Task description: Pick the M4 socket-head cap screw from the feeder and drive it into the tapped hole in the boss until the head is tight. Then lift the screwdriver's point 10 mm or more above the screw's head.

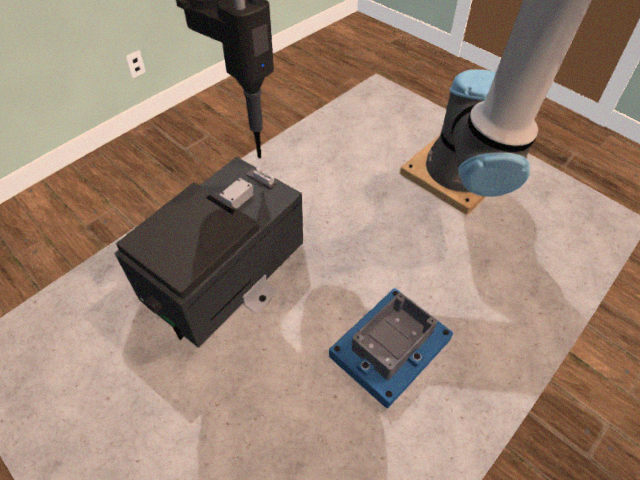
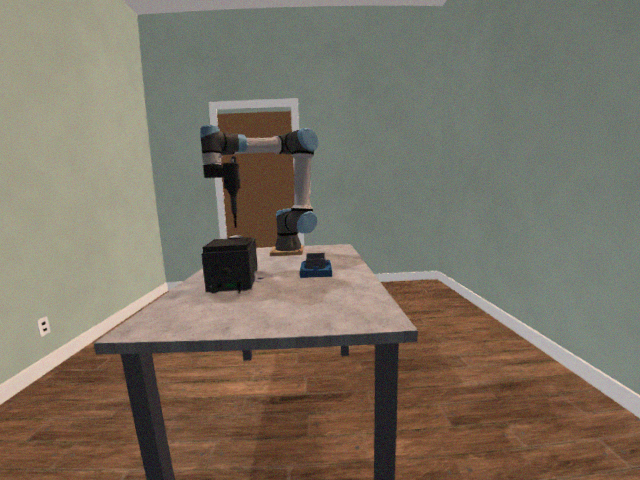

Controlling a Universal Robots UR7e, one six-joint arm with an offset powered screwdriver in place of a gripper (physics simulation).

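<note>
The black screw feeder [image 1: 273, 240] [image 2: 230, 266] stands on the table, with a light metal block [image 1: 236, 192] and a small metal pickup piece [image 1: 262, 178] on its top. My screwdriver [image 1: 259, 157] [image 2: 235, 226] points straight down, its thin dark tip above the pickup end of the feeder and apart from it. No screw shows on the tip. The M4 screw is too small to make out. The grey open housing [image 1: 376, 356] [image 2: 315, 259] sits on a blue fixture plate [image 1: 387, 395] [image 2: 316, 270]; it has corner bosses, and which one has the tapped hole cannot be told.
The arm's base stands on a wooden plate [image 1: 467, 205] [image 2: 286, 252] at the back of the table [image 1: 299, 428] [image 2: 279, 315]. A light tab [image 1: 253, 299] with a dark hole sticks out at the feeder's side, toward the blue plate. The feeder stands taller than the housing.
</note>
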